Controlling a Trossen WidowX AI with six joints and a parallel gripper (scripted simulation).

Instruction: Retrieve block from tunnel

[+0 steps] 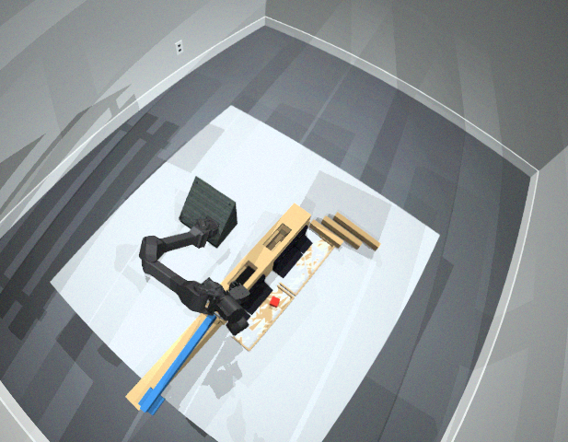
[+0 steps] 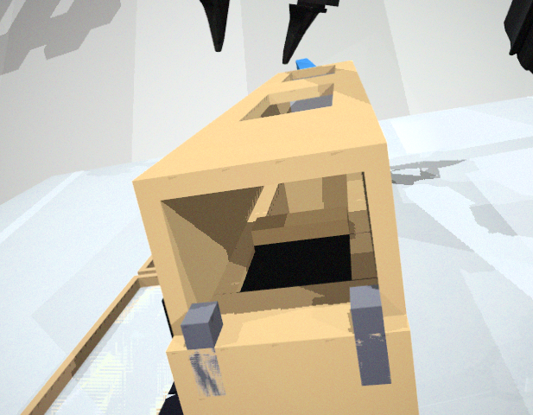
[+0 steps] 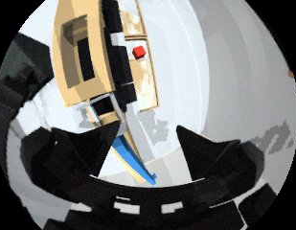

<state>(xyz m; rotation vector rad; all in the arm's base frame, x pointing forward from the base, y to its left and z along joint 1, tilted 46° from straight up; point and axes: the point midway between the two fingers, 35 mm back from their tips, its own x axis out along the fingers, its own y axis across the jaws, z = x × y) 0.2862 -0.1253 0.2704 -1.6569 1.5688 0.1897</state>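
My gripper tip is 80 mm short of the small red block, 160 mm to the right of it and 160 mm above it. From my gripper tip the other things lie so: tan covered tunnel (40 mm behind, 50 mm to the left, 110 mm below); thin tan frame (120 mm ahead, 230 mm to the left, 180 mm below).
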